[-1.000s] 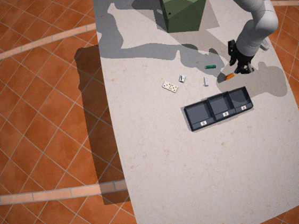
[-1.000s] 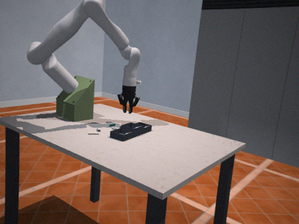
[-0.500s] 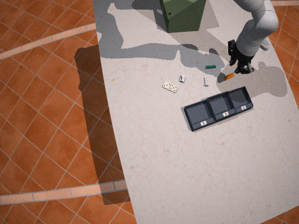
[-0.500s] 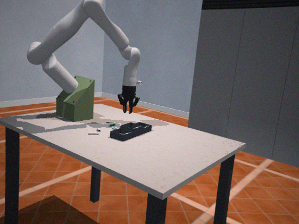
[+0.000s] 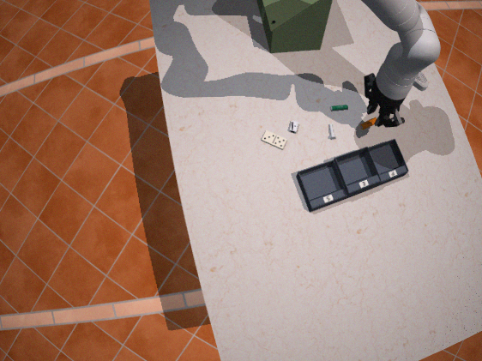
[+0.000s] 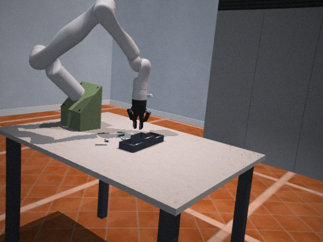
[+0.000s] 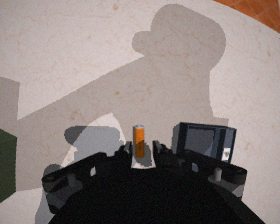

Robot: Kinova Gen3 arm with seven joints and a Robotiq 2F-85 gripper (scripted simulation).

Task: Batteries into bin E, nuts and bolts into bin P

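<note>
The orange battery is 5 cm below my hand. The rest, counted from my hand: green battery: 5 cm behind, 7 cm to the right, 6 cm below; then bolt: 2 cm ahead, 10 cm to the right, 5 cm below; then bin tray: 12 cm ahead, 7 cm to the right, 4 cm below.
</note>
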